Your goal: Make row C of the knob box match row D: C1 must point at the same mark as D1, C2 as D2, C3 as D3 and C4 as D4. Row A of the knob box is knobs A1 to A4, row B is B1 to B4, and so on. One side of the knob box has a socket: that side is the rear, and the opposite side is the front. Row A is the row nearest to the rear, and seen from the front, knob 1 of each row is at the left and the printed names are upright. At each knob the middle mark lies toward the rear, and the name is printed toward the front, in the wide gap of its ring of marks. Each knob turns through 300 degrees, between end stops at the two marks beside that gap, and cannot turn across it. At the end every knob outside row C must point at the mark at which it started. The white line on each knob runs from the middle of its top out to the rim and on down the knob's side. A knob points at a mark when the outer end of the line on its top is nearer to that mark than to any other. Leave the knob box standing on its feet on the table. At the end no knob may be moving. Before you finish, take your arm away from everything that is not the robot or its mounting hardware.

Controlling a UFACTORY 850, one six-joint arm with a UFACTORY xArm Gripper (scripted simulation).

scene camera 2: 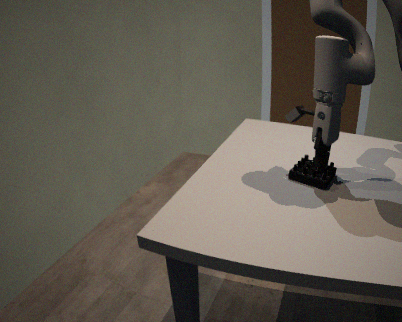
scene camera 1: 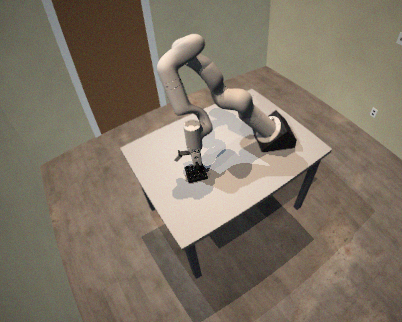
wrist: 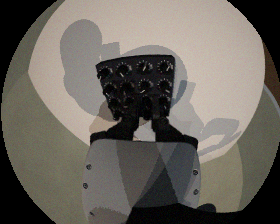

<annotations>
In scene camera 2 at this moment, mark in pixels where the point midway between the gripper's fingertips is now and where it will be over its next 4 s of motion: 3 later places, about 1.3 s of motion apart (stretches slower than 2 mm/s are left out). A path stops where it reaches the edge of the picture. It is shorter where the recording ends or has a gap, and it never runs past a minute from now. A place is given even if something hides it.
My gripper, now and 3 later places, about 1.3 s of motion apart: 320, 166; 315, 145; 313, 153; 312, 161
</annotations>
